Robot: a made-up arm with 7 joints.
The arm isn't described. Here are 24 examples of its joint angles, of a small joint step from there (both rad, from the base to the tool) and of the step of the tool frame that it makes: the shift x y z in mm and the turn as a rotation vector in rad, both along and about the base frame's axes.
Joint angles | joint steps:
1: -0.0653 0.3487 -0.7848 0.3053 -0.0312 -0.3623 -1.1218 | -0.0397 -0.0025 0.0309 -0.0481 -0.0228 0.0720 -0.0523
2: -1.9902 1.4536 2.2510 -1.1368 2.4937 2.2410 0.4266 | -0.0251 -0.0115 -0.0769 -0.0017 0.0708 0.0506 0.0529
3: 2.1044 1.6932 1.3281 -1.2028 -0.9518 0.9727 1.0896 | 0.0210 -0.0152 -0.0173 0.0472 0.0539 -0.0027 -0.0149
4: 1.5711 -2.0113 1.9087 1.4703 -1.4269 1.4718 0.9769 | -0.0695 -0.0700 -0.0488 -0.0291 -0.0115 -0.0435 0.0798
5: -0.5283 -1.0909 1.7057 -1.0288 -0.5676 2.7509 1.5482 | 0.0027 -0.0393 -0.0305 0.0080 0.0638 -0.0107 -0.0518
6: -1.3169 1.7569 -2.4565 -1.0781 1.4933 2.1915 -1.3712 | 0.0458 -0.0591 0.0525 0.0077 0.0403 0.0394 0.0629
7: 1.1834 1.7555 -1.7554 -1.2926 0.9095 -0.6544 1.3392 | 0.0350 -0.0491 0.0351 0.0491 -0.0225 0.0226 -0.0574
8: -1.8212 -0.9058 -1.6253 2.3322 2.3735 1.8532 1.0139 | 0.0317 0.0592 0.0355 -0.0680 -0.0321 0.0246 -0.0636
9: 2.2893 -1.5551 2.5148 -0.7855 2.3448 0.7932 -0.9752 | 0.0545 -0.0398 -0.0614 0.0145 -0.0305 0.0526 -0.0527
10: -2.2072 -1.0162 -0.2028 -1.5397 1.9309 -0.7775 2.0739 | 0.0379 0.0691 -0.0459 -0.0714 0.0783 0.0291 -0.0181
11: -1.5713 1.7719 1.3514 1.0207 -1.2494 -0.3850 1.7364 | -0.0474 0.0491 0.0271 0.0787 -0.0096 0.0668 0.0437
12: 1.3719 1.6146 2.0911 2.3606 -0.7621 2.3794 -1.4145 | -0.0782 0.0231 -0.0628 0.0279 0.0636 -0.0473 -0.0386
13: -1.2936 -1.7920 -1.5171 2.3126 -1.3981 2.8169 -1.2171 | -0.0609 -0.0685 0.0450 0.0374 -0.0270 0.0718 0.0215
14: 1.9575 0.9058 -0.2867 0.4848 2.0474 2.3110 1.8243 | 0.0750 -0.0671 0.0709 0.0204 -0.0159 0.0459 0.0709
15: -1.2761 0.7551 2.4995 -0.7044 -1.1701 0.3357 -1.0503 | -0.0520 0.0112 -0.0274 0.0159 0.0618 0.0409 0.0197
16: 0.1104 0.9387 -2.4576 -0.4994 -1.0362 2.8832 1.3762 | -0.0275 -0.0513 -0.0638 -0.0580 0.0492 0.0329 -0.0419
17: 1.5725 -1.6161 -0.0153 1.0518 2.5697 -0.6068 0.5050 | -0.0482 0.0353 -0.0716 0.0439 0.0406 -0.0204 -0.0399
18: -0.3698 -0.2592 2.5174 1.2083 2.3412 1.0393 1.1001 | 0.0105 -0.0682 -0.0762 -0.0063 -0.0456 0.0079 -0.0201
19: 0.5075 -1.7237 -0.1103 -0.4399 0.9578 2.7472 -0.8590 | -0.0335 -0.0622 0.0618 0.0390 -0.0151 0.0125 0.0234
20: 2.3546 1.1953 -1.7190 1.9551 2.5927 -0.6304 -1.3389 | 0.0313 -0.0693 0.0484 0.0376 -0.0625 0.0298 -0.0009
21: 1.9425 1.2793 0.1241 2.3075 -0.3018 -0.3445 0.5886 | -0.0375 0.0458 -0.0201 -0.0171 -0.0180 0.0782 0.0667
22: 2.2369 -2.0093 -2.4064 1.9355 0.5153 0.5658 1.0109 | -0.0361 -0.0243 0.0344 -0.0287 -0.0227 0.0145 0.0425
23: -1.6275 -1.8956 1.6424 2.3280 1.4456 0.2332 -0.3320 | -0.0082 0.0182 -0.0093 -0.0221 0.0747 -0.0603 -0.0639
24: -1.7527 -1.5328 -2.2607 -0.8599 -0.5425 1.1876 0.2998 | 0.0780 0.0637 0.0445 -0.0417 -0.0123 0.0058 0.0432
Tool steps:
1: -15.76 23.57 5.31 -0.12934 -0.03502 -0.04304
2: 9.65 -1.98 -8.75 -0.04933 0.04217 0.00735
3: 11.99 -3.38 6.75 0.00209 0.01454 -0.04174
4: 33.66 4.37 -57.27 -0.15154 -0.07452 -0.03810
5: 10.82 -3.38 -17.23 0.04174 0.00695 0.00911
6: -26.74 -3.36 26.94 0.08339 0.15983 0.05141
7: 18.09 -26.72 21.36 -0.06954 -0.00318 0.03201
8: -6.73 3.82 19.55 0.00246 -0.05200 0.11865
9: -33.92 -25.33 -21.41 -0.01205 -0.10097 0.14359
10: 56.41 33.46 5.34 -0.05635 0.12613 0.11703
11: 48.18 -33.06 -39.59 -0.08928 0.05371 -0.08787
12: -37.02 21.15 -0.64 0.08327 0.11014 -0.10507
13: -20.81 20.89 -25.70 0.05868 -0.08536 -0.13681
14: -8.61 50.08 25.71 -0.03811 -0.02877 0.17444
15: 10.48 28.55 -8.90 -0.02511 -0.05025 -0.00338
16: 27.48 13.06 18.91 -0.01721 0.15303 -0.08465
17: 55.76 1.21 14.36 0.02782 -0.05860 -0.11111
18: 60.73 0.15 4.30 0.02776 0.03362 -0.10918
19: 8.06 -25.40 -47.19 0.01164 0.09265 -0.04499
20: -26.56 35.38 36.03 -0.06932 -0.10666 0.11782
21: 3.04 -19.65 4.77 0.14838 0.06614 -0.08173
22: 22.36 17.31 -20.24 -0.04138 -0.02931 -0.02893
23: 1.62 -8.84 8.80 0.07818 0.02087 -0.07659
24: 65.63 2.02 44.57 -0.02758 -0.06462 0.11692
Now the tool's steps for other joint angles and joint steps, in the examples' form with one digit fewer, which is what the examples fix.
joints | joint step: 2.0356 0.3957 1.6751 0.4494 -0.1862 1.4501 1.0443 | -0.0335 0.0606 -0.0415 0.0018 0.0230 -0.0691 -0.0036
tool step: 3.6 -46.1 -14.7 0.0659 -0.0271 -0.0893
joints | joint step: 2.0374 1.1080 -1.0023 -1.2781 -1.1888 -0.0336 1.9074 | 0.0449 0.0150 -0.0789 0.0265 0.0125 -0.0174 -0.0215
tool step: 18.5 -1.4 12.6 -0.0550 0.0593 0.0517
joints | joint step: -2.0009 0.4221 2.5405 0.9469 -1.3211 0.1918 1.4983 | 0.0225 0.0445 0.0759 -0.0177 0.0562 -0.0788 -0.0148
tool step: -6.5 34.9 -22.4 0.0263 0.0931 0.0321
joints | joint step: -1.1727 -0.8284 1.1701 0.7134 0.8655 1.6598 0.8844 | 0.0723 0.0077 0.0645 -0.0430 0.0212 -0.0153 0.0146
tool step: 40.4 26.6 13.8 0.0344 -0.0924 0.1133
